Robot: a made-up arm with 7 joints. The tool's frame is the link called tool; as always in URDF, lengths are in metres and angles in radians. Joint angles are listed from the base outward.
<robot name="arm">
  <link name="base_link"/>
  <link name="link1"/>
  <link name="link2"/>
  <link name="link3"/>
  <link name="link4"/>
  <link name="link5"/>
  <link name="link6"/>
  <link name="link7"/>
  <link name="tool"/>
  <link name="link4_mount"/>
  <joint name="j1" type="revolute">
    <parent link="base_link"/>
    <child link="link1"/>
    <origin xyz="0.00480 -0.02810 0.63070" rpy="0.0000 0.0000 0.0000"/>
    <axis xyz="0 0 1"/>
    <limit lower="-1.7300" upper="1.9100"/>
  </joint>
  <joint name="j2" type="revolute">
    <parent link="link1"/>
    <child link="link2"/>
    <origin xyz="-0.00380 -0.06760 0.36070" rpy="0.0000 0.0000 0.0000"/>
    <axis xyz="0 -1 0"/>
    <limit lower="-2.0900" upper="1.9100"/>
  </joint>
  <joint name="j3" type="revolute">
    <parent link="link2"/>
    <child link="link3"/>
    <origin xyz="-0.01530 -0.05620 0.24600" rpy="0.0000 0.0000 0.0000"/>
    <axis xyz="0 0 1"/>
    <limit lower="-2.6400" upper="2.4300"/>
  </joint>
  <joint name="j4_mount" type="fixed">
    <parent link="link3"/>
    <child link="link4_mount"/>
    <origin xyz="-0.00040 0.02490 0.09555" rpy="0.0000 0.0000 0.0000"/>
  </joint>
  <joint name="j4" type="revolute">
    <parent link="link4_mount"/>
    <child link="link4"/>
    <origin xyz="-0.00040 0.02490 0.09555" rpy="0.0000 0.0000 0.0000"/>
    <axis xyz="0 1 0"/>
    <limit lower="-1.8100" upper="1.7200"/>
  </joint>
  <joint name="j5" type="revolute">
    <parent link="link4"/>
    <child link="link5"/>
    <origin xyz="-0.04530 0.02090 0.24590" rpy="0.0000 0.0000 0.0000"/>
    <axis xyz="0 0 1"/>
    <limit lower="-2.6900" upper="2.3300"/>
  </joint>
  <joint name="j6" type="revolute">
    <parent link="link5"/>
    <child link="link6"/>
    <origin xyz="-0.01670 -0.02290 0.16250" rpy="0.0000 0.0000 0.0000"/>
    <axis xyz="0 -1 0"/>
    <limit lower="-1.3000" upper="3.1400"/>
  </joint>
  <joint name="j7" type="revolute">
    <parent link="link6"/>
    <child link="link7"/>
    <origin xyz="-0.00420 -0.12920 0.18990" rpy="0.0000 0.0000 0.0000"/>
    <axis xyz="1 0 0"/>
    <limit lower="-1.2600" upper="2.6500"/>
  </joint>
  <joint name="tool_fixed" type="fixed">
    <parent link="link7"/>
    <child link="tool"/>
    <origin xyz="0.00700 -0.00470 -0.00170" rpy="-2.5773 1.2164 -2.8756"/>
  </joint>
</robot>
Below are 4 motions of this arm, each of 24 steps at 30 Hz.
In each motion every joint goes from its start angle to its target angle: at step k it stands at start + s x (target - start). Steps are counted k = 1, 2, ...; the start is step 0. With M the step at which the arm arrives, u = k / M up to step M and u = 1 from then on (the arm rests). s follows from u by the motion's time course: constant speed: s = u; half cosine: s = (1 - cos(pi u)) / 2; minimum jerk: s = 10 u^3 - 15 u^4 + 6 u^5.
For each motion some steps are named. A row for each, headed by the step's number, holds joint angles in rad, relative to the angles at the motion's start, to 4 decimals.
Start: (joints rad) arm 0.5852 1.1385 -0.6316 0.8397 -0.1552 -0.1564 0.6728
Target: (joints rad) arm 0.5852 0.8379 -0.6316 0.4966 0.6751 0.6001 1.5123
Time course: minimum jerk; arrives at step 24
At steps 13, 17, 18, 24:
13: 0.0000 -0.1737 0.0000 -0.1982 0.4797 0.4371 0.4850
17: 0.0000 -0.2548 0.0000 -0.2909 0.7039 0.6413 0.7117
18: 0.0000 -0.2695 0.0000 -0.3076 0.7444 0.6782 0.7526
24: 0.0000 -0.3006 0.0000 -0.3431 0.8303 0.7565 0.8395

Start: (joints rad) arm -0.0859 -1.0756 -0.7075 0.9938 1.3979 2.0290 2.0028
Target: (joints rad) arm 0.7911 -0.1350 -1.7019 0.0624 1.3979 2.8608 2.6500
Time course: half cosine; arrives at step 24
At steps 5, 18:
5: 0.0906 0.0972 -0.1027 -0.0962 0.0000 0.0859 0.0669
18: 0.7486 0.8029 -0.8488 -0.7950 0.0000 0.7100 0.5524

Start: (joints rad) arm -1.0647 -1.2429 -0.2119 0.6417 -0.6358 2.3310 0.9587
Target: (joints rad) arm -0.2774 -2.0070 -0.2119 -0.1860 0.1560 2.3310 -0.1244
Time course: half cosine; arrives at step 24
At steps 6, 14, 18, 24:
6: 0.1153 -0.1119 0.0000 -0.1212 0.1160 0.0000 -0.1586
14: 0.4955 -0.4809 0.0000 -0.5210 0.4984 0.0000 -0.6817
18: 0.6720 -0.6522 0.0000 -0.7065 0.6758 0.0000 -0.9245
24: 0.7873 -0.7641 0.0000 -0.8277 0.7918 0.0000 -1.0831

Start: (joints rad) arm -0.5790 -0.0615 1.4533 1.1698 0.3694 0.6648 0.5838
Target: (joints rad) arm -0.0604 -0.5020 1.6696 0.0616 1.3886 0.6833 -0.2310
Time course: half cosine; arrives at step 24
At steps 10, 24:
10: 0.1922 -0.1632 0.0802 -0.4107 0.3777 0.0069 -0.3020
24: 0.5186 -0.4405 0.2163 -1.1082 1.0192 0.0185 -0.8148

